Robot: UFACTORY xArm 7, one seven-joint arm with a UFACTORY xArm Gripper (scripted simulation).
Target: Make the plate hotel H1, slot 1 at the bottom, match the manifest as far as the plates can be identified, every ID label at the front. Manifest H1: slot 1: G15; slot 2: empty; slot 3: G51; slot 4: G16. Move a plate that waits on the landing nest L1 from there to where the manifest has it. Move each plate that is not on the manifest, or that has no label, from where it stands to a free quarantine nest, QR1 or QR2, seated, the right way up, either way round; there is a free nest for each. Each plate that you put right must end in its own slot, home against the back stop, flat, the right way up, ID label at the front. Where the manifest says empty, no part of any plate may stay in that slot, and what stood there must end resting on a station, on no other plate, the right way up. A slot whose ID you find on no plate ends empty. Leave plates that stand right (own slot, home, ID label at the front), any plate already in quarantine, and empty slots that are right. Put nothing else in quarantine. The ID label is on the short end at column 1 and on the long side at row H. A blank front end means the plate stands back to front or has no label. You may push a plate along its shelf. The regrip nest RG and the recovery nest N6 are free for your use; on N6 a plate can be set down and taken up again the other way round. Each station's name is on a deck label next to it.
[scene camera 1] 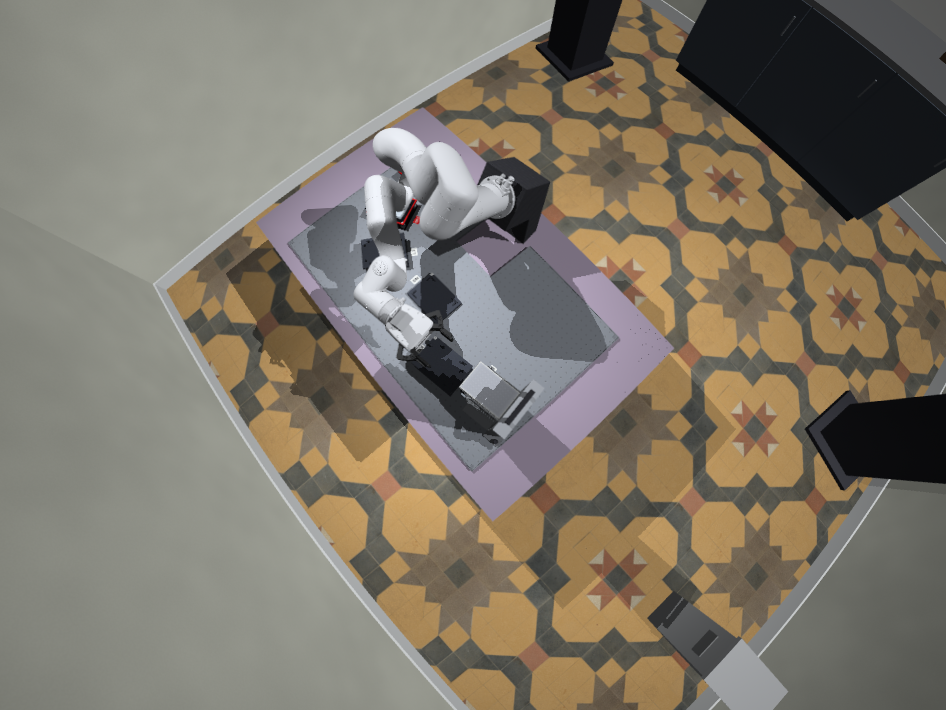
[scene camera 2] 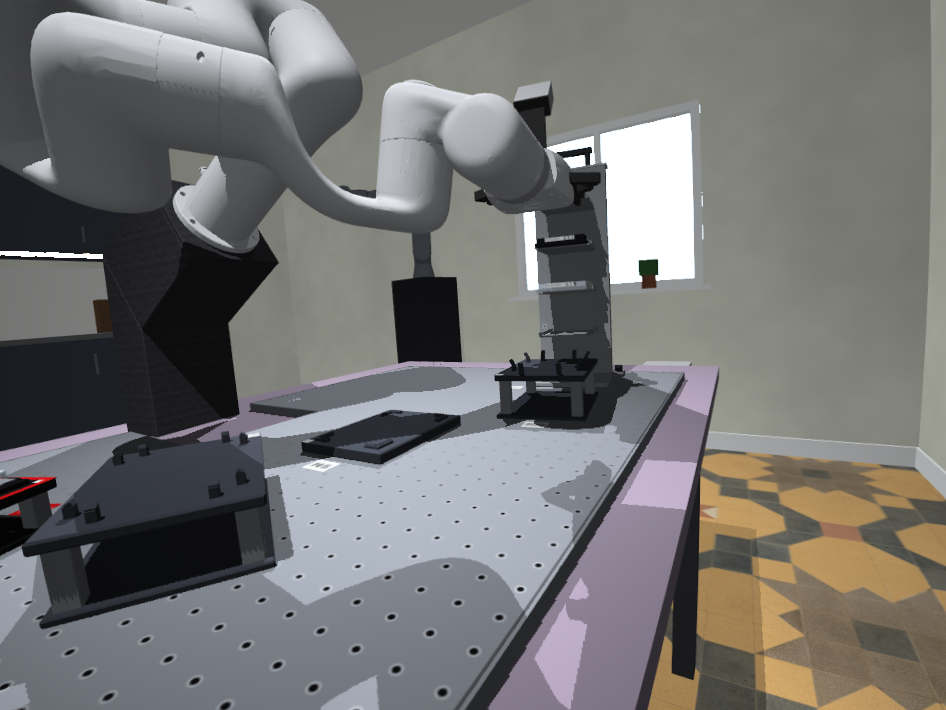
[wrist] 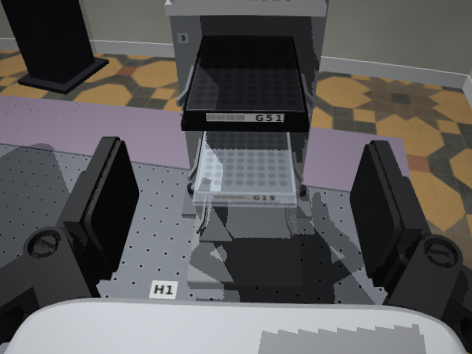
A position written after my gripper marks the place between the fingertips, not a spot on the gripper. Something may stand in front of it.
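My gripper [scene camera 2: 547, 199], also [scene camera 1: 441, 353]. Black plate labelled G51 [wrist: 239, 83]. Clear plate labelled G15 [wrist: 236, 169].
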